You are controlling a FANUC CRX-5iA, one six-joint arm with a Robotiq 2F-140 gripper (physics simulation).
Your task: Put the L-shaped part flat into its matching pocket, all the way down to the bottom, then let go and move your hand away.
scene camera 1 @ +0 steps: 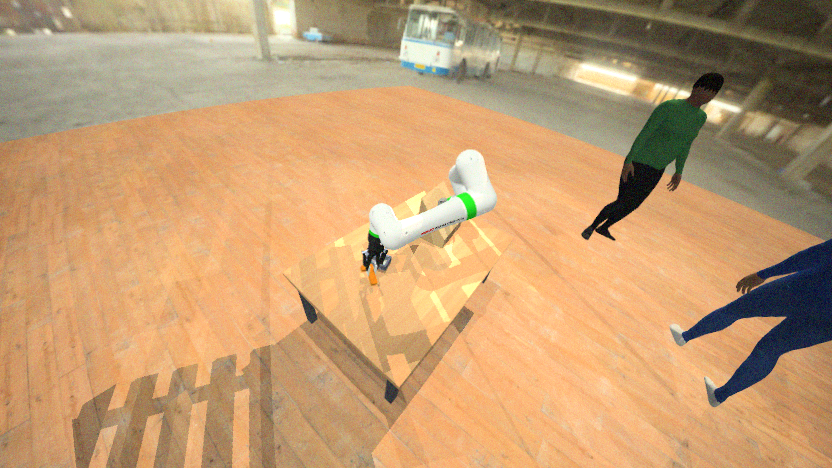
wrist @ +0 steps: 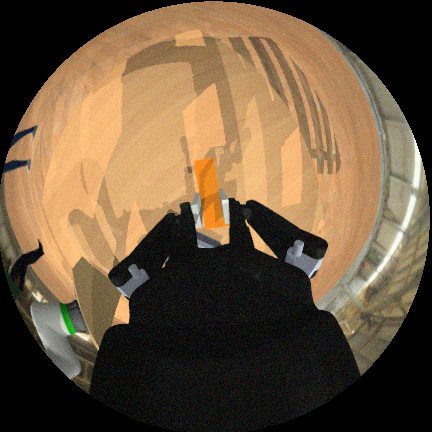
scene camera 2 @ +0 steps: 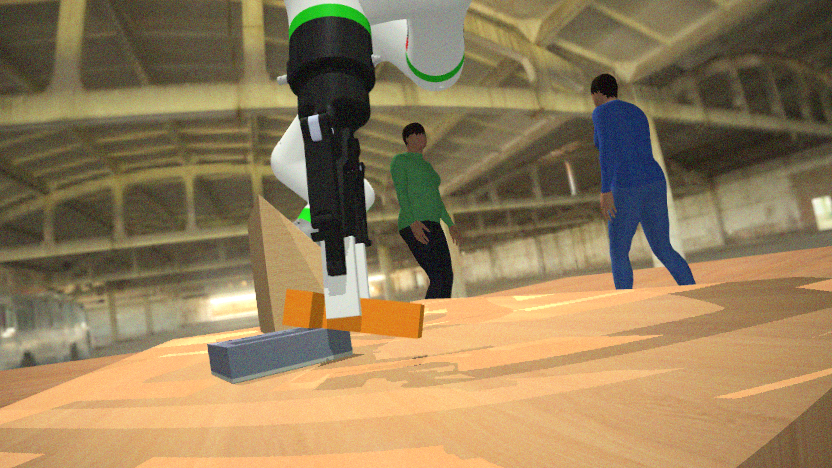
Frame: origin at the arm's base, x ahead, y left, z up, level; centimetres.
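Where they show: gripper, between the fingertips: (scene camera 1: 370, 273) (wrist: 210, 198) (scene camera 2: 350, 317); arm's base, origin of its link: (wrist: 82, 316) (scene camera 2: 300, 253).
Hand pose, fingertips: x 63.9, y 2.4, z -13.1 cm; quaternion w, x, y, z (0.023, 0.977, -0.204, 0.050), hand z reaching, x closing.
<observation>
Things, the pixels of their top centre, and the offset from my fingertips. Level surfaces: height alone.
- orange L-shaped part, centre of its top: (scene camera 2: 351, 279) (wrist: 222, 195) (scene camera 1: 368, 271) dx +1.8, dy +0.4, dz +3.3 cm
- blue-grey block with the pocket, centre of its top: (scene camera 2: 276, 333) (wrist: 185, 253) (scene camera 1: 377, 257) dx -11.0, dy -7.4, dz -1.3 cm
- wooden table, height of its surface: dz -4.9 cm
The orange L-shaped part (scene camera 1: 372, 275) (scene camera 2: 390, 317) (wrist: 206, 176) is held nearly level between my gripper's fingertips. My gripper (scene camera 2: 343, 308) (wrist: 210, 198) is shut on it and points down. The blue-grey block with the pocket (scene camera 1: 384, 263) (scene camera 2: 279, 353) (wrist: 209, 240) sits on the table. In the scene camera 2 view the part shows at about the height of the block's top, its long arm reaching out past the block's right end. Whether they touch I cannot tell. The pocket is mostly hidden; a slot shows along the block's top.
The wooden table (scene camera 1: 401, 349) (scene camera 2: 523, 419) carries the block and a tall wooden wedge-like panel (scene camera 2: 282, 261) (wrist: 95, 295) behind it, near the arm's base. A person in green (scene camera 1: 669, 133) (scene camera 2: 416, 186) and a person in blue (scene camera 1: 779, 302) (scene camera 2: 628, 151) stand beyond the table.
</observation>
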